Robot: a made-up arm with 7 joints.
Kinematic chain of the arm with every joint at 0, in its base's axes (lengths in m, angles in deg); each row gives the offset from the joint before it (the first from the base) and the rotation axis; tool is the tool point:
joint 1: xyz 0 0 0.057 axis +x
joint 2: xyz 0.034 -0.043 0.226 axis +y
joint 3: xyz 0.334 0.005 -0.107 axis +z
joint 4: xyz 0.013 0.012 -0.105 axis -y
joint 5: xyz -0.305 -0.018 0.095 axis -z
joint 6: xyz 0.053 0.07 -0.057 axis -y
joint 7: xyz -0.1 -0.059 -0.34 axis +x
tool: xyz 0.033 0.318 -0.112
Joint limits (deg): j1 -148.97..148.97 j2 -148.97..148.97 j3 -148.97..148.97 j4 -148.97..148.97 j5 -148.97..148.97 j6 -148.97..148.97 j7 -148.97..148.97
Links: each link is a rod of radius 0.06 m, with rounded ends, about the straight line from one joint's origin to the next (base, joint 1, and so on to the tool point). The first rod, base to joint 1, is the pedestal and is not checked.
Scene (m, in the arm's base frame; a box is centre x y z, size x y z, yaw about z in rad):
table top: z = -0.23
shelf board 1: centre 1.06 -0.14 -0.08 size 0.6 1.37 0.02 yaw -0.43
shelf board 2: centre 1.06 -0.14 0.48 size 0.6 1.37 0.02 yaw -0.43
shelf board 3: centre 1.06 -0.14 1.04 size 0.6 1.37 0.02 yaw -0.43
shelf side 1: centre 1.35 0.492 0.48 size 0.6 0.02 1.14 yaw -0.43
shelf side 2: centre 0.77 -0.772 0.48 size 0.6 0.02 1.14 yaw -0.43
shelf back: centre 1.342 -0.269 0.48 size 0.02 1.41 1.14 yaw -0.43
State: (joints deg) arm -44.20 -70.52 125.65 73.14 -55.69 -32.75 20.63
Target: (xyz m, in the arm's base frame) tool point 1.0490 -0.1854 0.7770
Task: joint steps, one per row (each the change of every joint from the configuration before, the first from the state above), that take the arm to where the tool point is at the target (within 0.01 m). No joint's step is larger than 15 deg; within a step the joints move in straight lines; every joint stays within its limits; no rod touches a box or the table.
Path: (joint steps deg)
1: 0.45 -10.21 -2.26 8.58 11.22 8.63 5.33
2: 0.44 -10.21 -2.26 8.58 11.23 8.63 5.33
3: 0.45 -10.21 -2.26 8.58 11.22 8.63 5.32
4: -2.13 2.28 -2.45 -13.77 -0.15 -10.28 2.25
5: -2.12 2.29 -2.45 -13.76 -0.15 -10.28 2.24
6: -2.13 2.29 -2.45 -13.77 -0.15 -10.28 2.24
7: -2.13 2.29 -2.45 -13.76 -0.15 -10.28 2.25
8: -2.13 2.29 -2.45 -13.77 -0.15 -10.27 2.24
9: 10.47 3.54 4.98 3.78 -7.74 0.06 -12.01
10: 10.47 3.55 4.98 3.78 -7.74 0.07 -12.00
11: 10.46 3.54 4.98 3.77 -7.73 0.07 -12.01
12: 10.47 3.54 4.98 3.78 -7.74 0.06 -12.01

